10 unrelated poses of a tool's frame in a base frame.
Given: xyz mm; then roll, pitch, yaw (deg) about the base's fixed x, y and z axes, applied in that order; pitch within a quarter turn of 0, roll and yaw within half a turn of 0.
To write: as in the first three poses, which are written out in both.
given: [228, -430, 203, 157.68, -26.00, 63.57]
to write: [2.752, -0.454, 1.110, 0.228, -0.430, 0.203]
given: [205, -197, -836, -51.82, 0.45, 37.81]
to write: [-0.904, 0.008, 0.660, 0.205, -0.197, -0.836]
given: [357, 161, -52, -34.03, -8.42, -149.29]
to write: [-0.594, -0.147, -2.606, 0.357, 0.161, -0.052]
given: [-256, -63, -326, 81.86, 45.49, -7.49]
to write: [1.429, 0.794, -0.131, -0.256, -0.063, -0.326]
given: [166, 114, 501, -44.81, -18.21, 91.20]
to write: [-0.782, -0.318, 1.592, 0.166, 0.114, 0.501]
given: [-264, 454, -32, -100.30, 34.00, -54.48]
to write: [-1.751, 0.593, -0.951, -0.264, 0.454, -0.032]
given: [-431, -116, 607, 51.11, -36.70, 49.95]
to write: [0.892, -0.641, 0.872, -0.431, -0.116, 0.607]
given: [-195, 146, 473, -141.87, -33.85, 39.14]
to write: [-2.476, -0.591, 0.683, -0.195, 0.146, 0.473]
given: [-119, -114, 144, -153.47, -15.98, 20.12]
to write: [-2.679, -0.279, 0.351, -0.119, -0.114, 0.144]
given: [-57, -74, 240, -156.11, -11.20, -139.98]
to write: [-2.725, -0.195, -2.443, -0.057, -0.074, 0.240]
